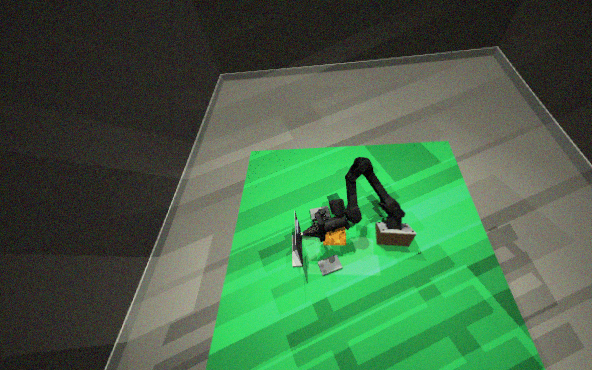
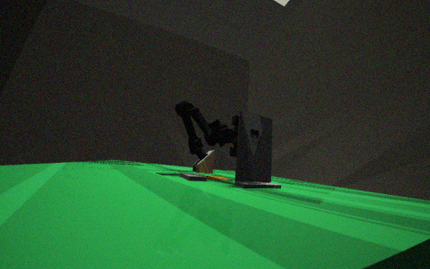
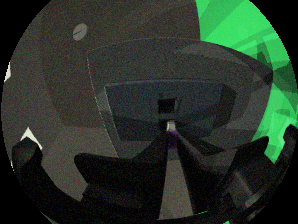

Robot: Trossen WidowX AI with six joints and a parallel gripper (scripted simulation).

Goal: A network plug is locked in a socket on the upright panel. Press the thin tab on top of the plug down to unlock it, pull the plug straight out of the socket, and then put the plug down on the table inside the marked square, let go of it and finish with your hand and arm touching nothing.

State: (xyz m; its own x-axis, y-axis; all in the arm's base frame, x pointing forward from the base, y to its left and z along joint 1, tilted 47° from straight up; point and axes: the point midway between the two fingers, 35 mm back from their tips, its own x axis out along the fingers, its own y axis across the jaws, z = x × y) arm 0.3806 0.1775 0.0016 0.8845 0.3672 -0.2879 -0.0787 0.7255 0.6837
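The orange marked square is 200 mm below my gripper tip, 130 mm behind it and 100 mm to the right of it. The rest, counted from my gripper tip: pale network plug: right at my gripper tip; then grey upright panel: 70 mm below, 30 mm ahead; then dark green block: 320 mm to the right, 200 mm below, 120 mm behind.
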